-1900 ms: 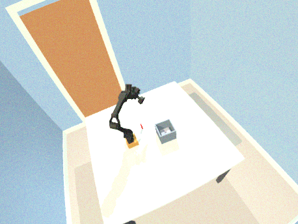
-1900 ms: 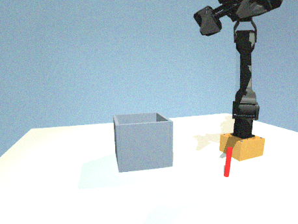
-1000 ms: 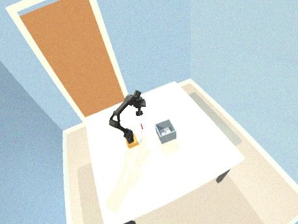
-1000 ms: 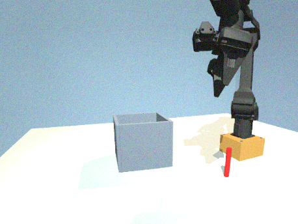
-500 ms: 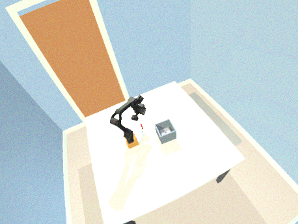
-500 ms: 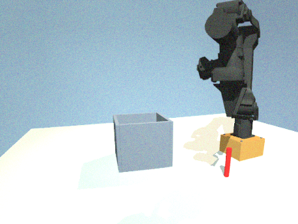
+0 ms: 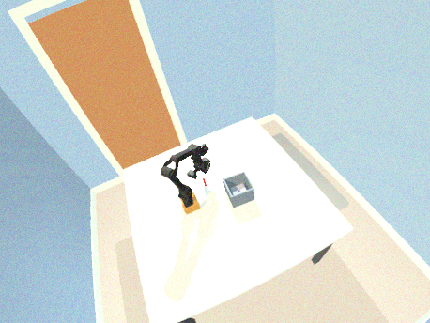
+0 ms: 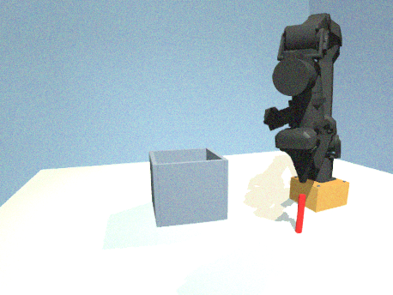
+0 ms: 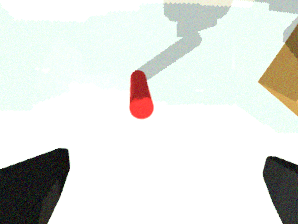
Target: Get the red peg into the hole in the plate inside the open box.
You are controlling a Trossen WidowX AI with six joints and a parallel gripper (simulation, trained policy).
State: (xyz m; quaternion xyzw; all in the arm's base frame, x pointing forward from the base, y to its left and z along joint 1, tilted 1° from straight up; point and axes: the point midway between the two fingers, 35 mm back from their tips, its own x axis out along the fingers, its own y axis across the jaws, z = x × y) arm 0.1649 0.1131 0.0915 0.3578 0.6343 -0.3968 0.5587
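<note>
Right now my gripper tip is 10 mm short of the red peg, 10 mm to the left of it and 80 mm above it. The rest, counted from my gripper tip: plate: 180 mm ahead, 220 mm to the right, 80 mm below.
</note>
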